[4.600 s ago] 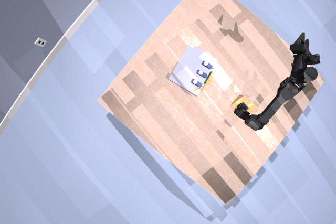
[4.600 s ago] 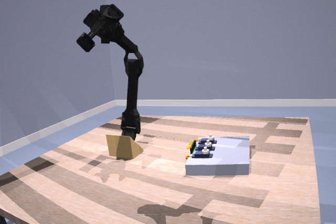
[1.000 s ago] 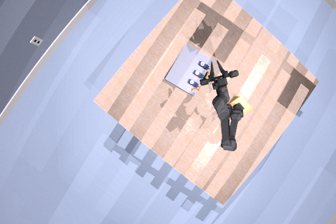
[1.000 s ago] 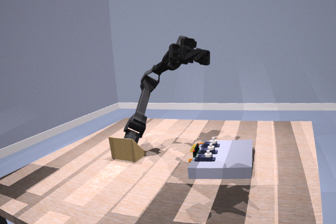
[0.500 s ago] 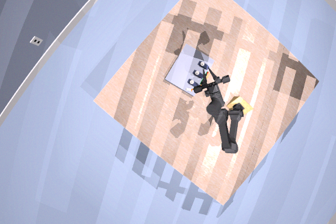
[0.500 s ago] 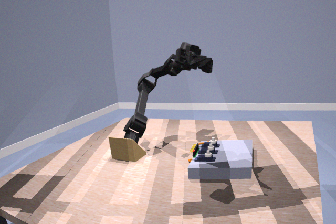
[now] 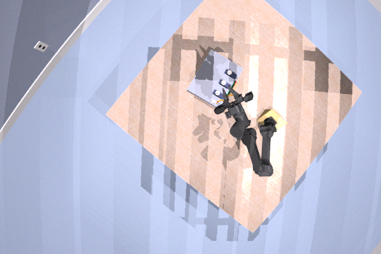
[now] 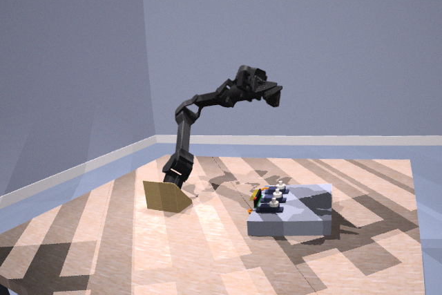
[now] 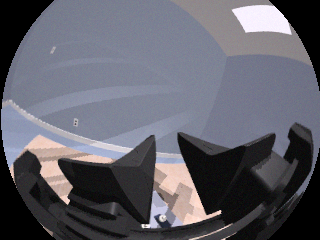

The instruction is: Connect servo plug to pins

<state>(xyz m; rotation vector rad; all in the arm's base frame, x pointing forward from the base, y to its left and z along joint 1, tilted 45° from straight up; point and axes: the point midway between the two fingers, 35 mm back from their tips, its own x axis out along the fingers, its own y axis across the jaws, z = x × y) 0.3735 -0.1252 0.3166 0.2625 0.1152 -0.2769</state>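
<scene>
Right now the pin strip is 34 cm below my gripper tip, 10 cm to the right of it and 6 cm behind it. Round my gripper tip: grey printed holder (37 cm below, 10 cm ahead, 6 cm to the right).
</scene>
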